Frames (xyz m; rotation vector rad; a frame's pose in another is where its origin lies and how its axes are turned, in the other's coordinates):
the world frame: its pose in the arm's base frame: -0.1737 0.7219 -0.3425 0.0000 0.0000 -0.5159
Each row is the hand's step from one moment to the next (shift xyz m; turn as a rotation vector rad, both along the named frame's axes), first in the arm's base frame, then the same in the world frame.
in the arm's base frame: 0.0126 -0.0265 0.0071 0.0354 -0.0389 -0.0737
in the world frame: 0.0240 -0.0168 0.0071 0.0500 -0.0164 -0.0737
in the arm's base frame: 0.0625 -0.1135 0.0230 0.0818 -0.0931 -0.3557
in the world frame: 0.1104 -0.0679 0.0230 0.1171 -0.0406 -0.3557
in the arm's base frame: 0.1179 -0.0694 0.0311 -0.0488 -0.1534 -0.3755
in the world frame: 0.1368 -0.0022 0.0311 0.0332 -0.1575 -0.3755
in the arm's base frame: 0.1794 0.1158 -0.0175 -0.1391 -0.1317 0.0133
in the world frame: 0.0989 0.1892 -0.0175 -0.0560 -0.1832 0.0133
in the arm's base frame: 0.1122 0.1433 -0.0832 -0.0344 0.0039 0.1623
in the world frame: 0.0269 0.1800 -0.0832 -0.0318 -0.0136 0.1623
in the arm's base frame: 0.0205 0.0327 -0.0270 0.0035 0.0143 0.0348
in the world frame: 0.0017 0.0386 -0.0270 -0.0040 0.0142 0.0348
